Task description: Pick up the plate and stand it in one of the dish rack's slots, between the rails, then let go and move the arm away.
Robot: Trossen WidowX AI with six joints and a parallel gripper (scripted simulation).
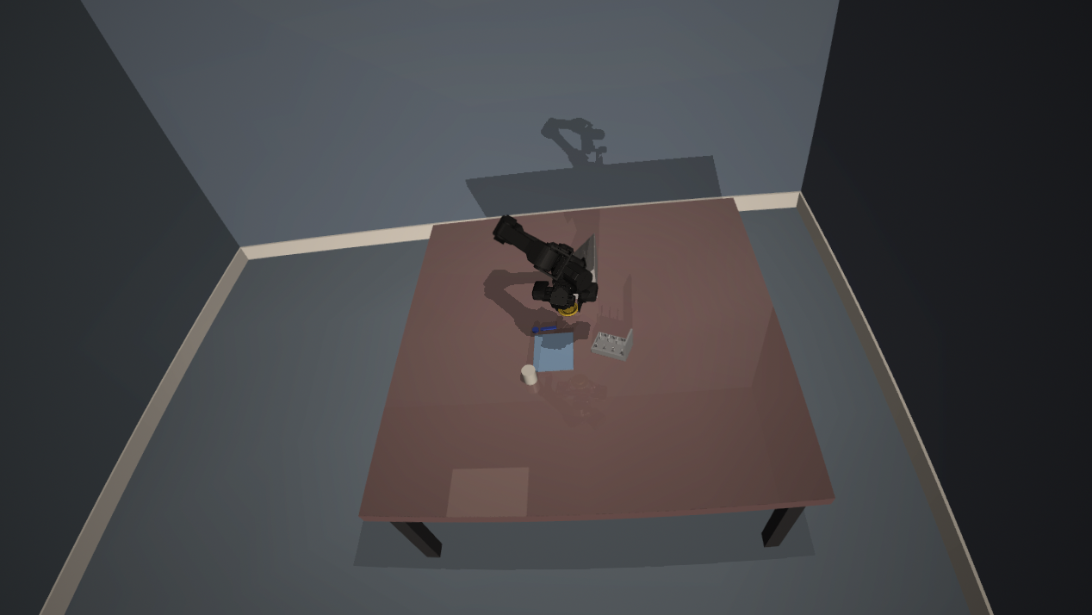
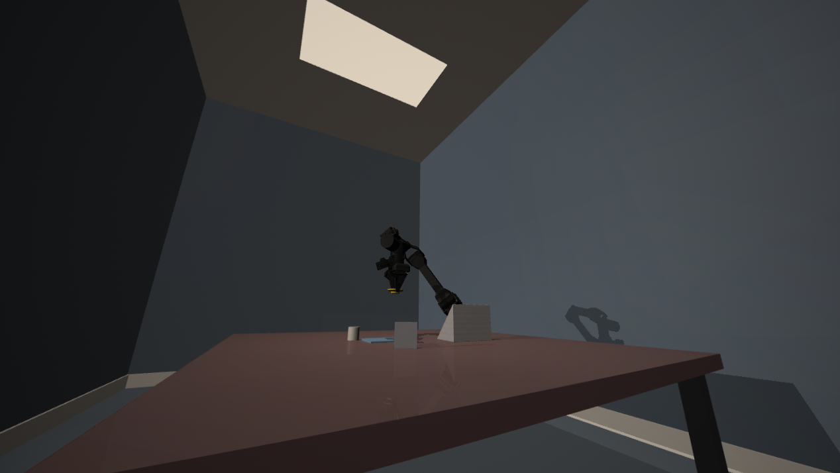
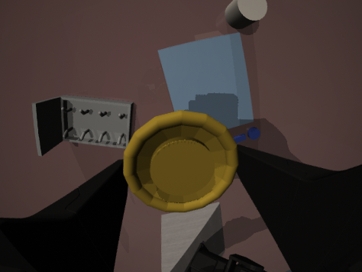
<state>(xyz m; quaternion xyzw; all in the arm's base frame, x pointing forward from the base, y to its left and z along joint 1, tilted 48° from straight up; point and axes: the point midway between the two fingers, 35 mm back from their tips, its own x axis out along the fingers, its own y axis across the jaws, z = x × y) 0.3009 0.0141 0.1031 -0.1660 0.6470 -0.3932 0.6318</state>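
The grey dish rack is 3 cm ahead of my gripper tip, 12 cm to the left of it and 16 cm below it. Also, from my gripper tip: blue mat: 7 cm to the right, 18 cm below; yellow plate: 1 cm above; blue spoon: 10 cm behind, 10 cm to the right, 18 cm below.
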